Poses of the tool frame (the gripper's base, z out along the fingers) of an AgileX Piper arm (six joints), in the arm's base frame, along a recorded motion.
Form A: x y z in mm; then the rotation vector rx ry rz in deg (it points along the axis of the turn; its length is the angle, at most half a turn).
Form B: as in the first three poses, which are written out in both.
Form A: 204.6 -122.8 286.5 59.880 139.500 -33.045
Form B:
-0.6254 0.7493 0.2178 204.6
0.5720 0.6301 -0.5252 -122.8
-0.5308 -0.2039 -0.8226 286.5
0 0 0 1

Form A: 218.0 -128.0 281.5 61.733 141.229 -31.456
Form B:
-0.6265 0.7545 0.1955 218.0
0.6002 0.6270 -0.4965 -128.0
-0.4972 -0.1938 -0.8457 281.5
0 0 0 1

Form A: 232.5 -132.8 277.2 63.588 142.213 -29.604
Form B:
-0.6204 0.7626 0.1831 232.5
0.6262 0.6222 -0.4698 -132.8
-0.4722 -0.1768 -0.8636 277.2
0 0 0 1

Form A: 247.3 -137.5 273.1 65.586 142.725 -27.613
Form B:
-0.6090 0.7734 0.1758 247.3
0.6520 0.6144 -0.4442 -137.5
-0.4516 -0.1559 -0.8785 273.1
0 0 0 1

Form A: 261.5 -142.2 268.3 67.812 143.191 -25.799
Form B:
-0.5961 0.7857 0.1655 261.5
0.6785 0.6031 -0.4194 -142.2
-0.4293 -0.1377 -0.8926 268.3
0 0 0 1

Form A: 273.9 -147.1 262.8 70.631 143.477 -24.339
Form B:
-0.5780 0.8022 0.1495 273.9
0.7080 0.5841 -0.3969 -147.1
-0.4057 -0.1235 -0.9056 262.8
0 0 0 1

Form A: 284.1 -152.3 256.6 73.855 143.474 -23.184
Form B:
-0.5549 0.8216 0.1309 284.1
0.7385 0.5589 -0.3771 -152.3
-0.3830 -0.1126 -0.9169 256.6
0 0 0 1

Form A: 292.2 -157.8 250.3 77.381 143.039 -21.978
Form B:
-0.5256 0.8430 0.1148 292.2
0.7696 0.5286 -0.3581 -157.8
-0.3626 -0.0999 -0.9266 250.3
0 0 0 1

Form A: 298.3 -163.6 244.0 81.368 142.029 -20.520
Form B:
-0.4875 0.8670 0.1027 298.3
0.8025 0.4913 -0.3385 -163.6
-0.3439 -0.0826 -0.9354 244.0
0 0 0 1

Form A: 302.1 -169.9 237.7 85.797 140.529 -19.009
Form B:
-0.4415 0.8925 0.0919 302.1
0.8360 0.4464 -0.3190 -169.9
-0.3257 -0.0640 -0.9433 237.7
0 0 0 1

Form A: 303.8 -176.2 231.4 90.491 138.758 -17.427
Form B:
-0.3905 0.9170 0.0813 303.8
0.8684 0.3962 -0.2981 -176.2
-0.3056 -0.0458 -0.9511 231.4
0 0 0 1

